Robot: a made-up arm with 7 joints. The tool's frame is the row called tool.
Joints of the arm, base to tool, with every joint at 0 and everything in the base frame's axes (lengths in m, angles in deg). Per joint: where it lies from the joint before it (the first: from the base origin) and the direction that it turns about. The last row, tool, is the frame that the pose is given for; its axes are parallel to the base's.
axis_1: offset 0 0.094 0 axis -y
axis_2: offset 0 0.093 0 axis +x
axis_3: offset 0 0 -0.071 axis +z
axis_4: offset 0 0 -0.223 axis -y
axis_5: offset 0 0 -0.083 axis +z
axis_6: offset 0 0 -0.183 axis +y
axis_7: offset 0 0 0 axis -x
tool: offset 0 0 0
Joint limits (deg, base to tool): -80..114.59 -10..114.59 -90..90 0..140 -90..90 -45..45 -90..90
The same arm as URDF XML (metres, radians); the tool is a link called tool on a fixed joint. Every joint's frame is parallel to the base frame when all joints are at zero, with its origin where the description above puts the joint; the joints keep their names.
<robot name="arm">
<link name="base_link"/>
<link name="link1"/>
<link name="link2"/>
<link name="link3"/>
<link name="link4"/>
<link name="link5"/>
<link name="link6"/>
<link name="link7"/>
<link name="tool"/>
<joint name="axis_1" type="revolute"><parent link="base_link"/><child link="link1"/><origin xyz="0 0.094 0"/><axis xyz="0 -1 0"/><limit lower="-1.3963" upper="2"/></joint>
<joint name="axis_2" type="revolute"><parent link="link1"/><child link="link2"/><origin xyz="0 0.093 0"/><axis xyz="1 0 0"/><limit lower="-0.1745" upper="2"/></joint>
<joint name="axis_3" type="revolute"><parent link="link2"/><child link="link3"/><origin xyz="0 0 -0.071"/><axis xyz="0 0 1"/><limit lower="-1.5708" upper="1.5708"/></joint>
<joint name="axis_4" type="revolute"><parent link="link3"/><child link="link4"/><origin xyz="0 0 -0.223"/><axis xyz="0 -1 0"/><limit lower="0" upper="2.4435"/></joint>
<joint name="axis_5" type="revolute"><parent link="link4"/><child link="link5"/><origin xyz="0 0 -0.083"/><axis xyz="0 0 1"/><limit lower="-1.5708" upper="1.5708"/></joint>
<joint name="axis_6" type="revolute"><parent link="link5"/><child link="link6"/><origin xyz="0 0 -0.183"/><axis xyz="0 1 0"/><limit lower="-0.7854" upper="0.7854"/></joint>
<joint name="axis_7" type="revolute"><parent link="link6"/><child link="link7"/><origin xyz="0 0 0"/><axis xyz="-1 0 0"/><limit lower="-1.5708" upper="1.5708"/></joint>
<joint name="tool_joint" type="fixed"><parent link="link7"/><child link="tool"/><origin xyz="0 0 0"/></joint>
</robot>

